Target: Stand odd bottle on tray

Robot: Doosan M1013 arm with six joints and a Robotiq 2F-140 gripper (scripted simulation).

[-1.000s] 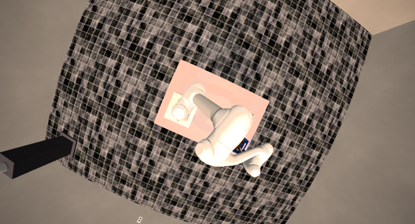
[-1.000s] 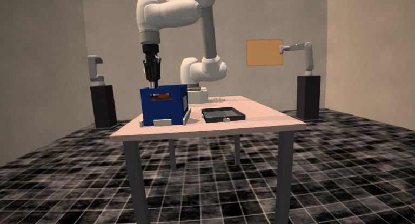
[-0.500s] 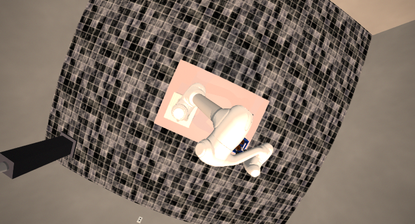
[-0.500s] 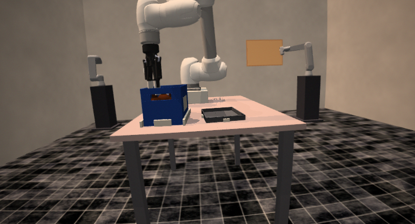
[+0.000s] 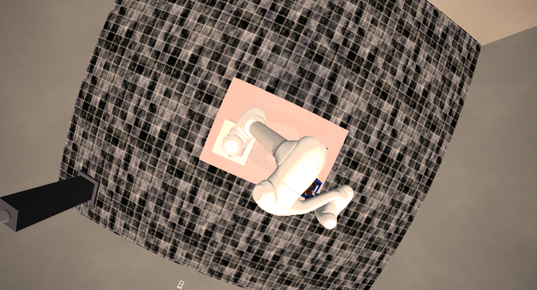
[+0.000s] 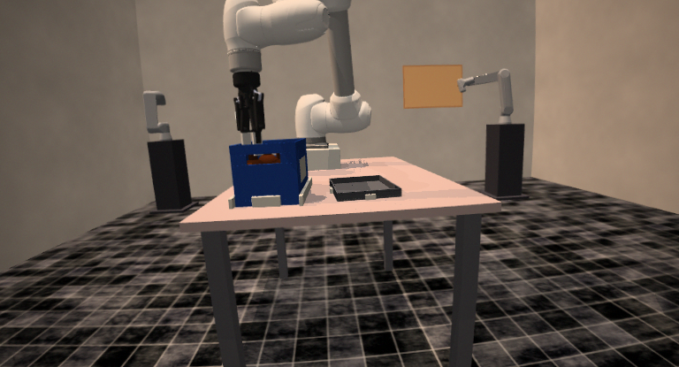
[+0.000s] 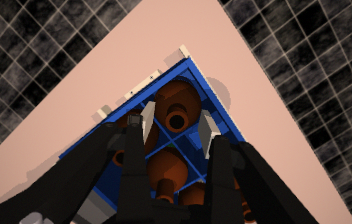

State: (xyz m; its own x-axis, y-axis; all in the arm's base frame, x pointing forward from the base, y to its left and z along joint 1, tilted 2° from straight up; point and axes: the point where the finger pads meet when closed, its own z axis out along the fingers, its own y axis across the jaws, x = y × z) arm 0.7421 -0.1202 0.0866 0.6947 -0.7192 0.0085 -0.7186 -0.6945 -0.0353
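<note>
My gripper is now 9 cm past the blue crate, 4 cm to the right of it and 9 cm above it. Round my hand: dark tray 9 cm behind, 32 cm to the left, 16 cm below; bottle 18 cm behind, 9 cm to the left, 9 cm below.
</note>
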